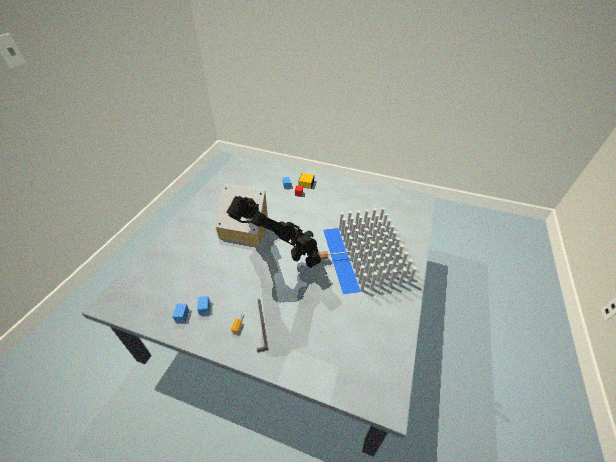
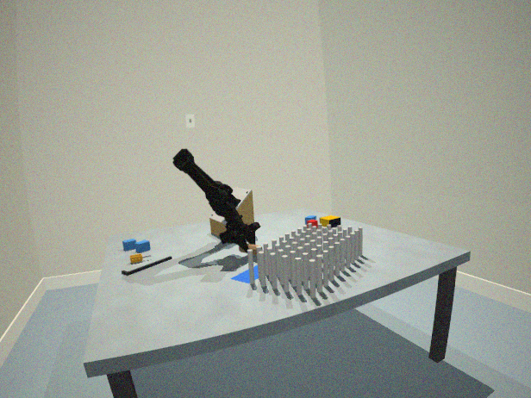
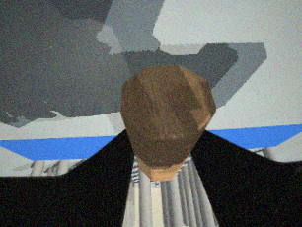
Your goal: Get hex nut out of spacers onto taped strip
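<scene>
Right now the blue taped strip is 100 mm ahead of my gripper tip, 40 mm to the left of it and 30 mm below it. Round my gripper tip: hex nut: 250 mm ahead, 110 mm to the left, 30 mm below; wooden-handled tool: 90 mm ahead, 40 mm to the left; orange-handled screwdriver: 410 mm to the right, 240 mm behind, 10 mm below.
</scene>
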